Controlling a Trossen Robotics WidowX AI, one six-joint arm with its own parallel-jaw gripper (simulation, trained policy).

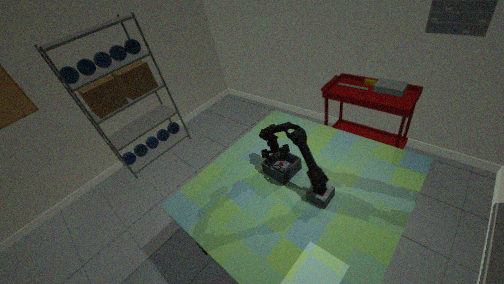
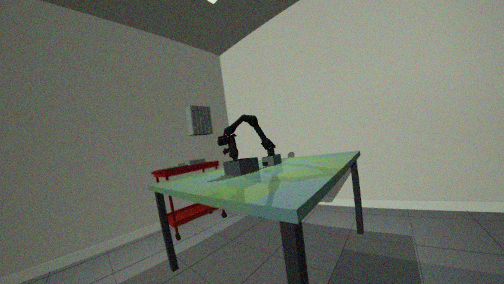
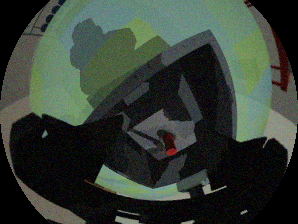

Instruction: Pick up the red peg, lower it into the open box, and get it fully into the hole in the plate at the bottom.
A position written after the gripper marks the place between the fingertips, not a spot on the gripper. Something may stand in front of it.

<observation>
In view: the gripper (image 3: 160,123), a box (image 1: 296,165) and a grey plate (image 3: 166,114).
The box is seen too in image 3 (image 3: 196,69). Image 2 misses the grey plate, which is hidden by the box.
</observation>
